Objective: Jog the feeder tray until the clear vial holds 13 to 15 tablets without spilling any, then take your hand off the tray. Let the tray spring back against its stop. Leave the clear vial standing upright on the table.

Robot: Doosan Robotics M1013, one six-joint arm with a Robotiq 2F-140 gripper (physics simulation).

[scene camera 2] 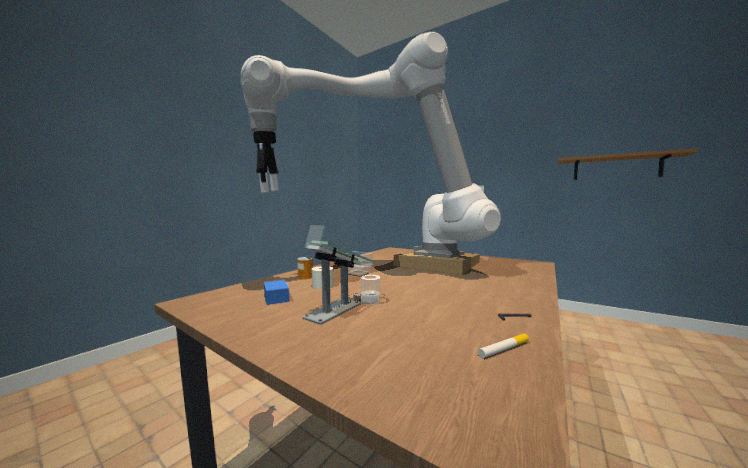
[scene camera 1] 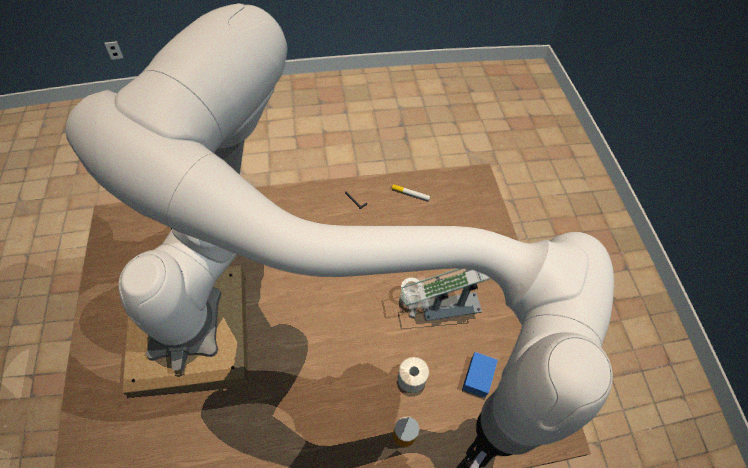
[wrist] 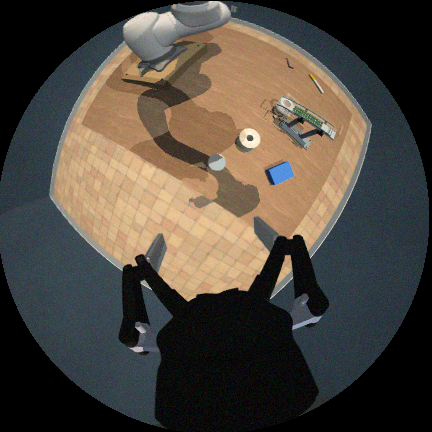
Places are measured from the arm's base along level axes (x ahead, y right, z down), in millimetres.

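Pixels of known places: gripper, fingertip midpoint: [scene camera 2: 270, 191] [scene camera 1: 465, 456] [wrist: 208, 233]; arm's base, link origin: [scene camera 2: 439, 254] [scene camera 1: 185, 324] [wrist: 160, 56].
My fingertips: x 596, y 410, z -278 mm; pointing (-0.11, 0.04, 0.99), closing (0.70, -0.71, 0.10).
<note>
For each thing: its top centre in the pictures, then the offset to it from my fingertips. "spot": a spot on its surface instead.
- clear feeder tray, surface spot: [scene camera 1: 473, 276] [wrist: 326, 127] spot: dx +123, dy -427, dz +146 mm
- clear vial, top centre: [scene camera 1: 411, 286] [scene camera 2: 370, 277] [wrist: 286, 103] dx -12, dy -465, dz +252 mm
- blue box, top centre: [scene camera 1: 481, 372] [scene camera 2: 276, 285] [wrist: 281, 172] dx +135, dy -234, dz +283 mm
- white roll, top centre: [scene camera 1: 414, 371] [scene camera 2: 322, 268] [wrist: 249, 137] dx -33, dy -245, dz +263 mm
- orange bottle, top centre: [scene camera 1: 407, 428] [wrist: 216, 161] [scene camera 2: 305, 258] dx -67, dy -109, dz +249 mm
- yellow-white marker, top centre: [scene camera 2: 504, 341] [scene camera 1: 411, 191] [wrist: 317, 82] dx +38, dy -821, dz +307 mm
- black hex key, top centre: [scene camera 2: 516, 315] [scene camera 1: 356, 197] dx -132, dy -814, dz +317 mm
The clear feeder tray [scene camera 1: 473, 276] [scene camera 2: 346, 257] [wrist: 328, 131] slopes on a grey stand with two posts; rows of green tablets lie in it. The clear vial [scene camera 2: 370, 290] stands upright on the table beside the stand, near the tray's lower end. From above, the tray's end and clear parts overlap it, and its tablet count cannot be read. My gripper [scene camera 2: 269, 190] [wrist: 208, 233] is open and empty, high above the table's level and well apart from the tray and the vial. In scene camera 1 its fingers are partly cut off at the bottom edge.
A blue box [scene camera 1: 480, 374] [scene camera 2: 276, 291] [wrist: 280, 173], a white roll [scene camera 1: 413, 379] [scene camera 2: 321, 277] [wrist: 242, 144] and an orange bottle [scene camera 1: 406, 430] [scene camera 2: 304, 268] [wrist: 217, 162] stand beyond the stand. A yellow-white marker [scene camera 1: 410, 192] [scene camera 2: 503, 346] [wrist: 316, 84] and a black hex key [scene camera 1: 355, 200] [scene camera 2: 514, 315] lie opposite.
</note>
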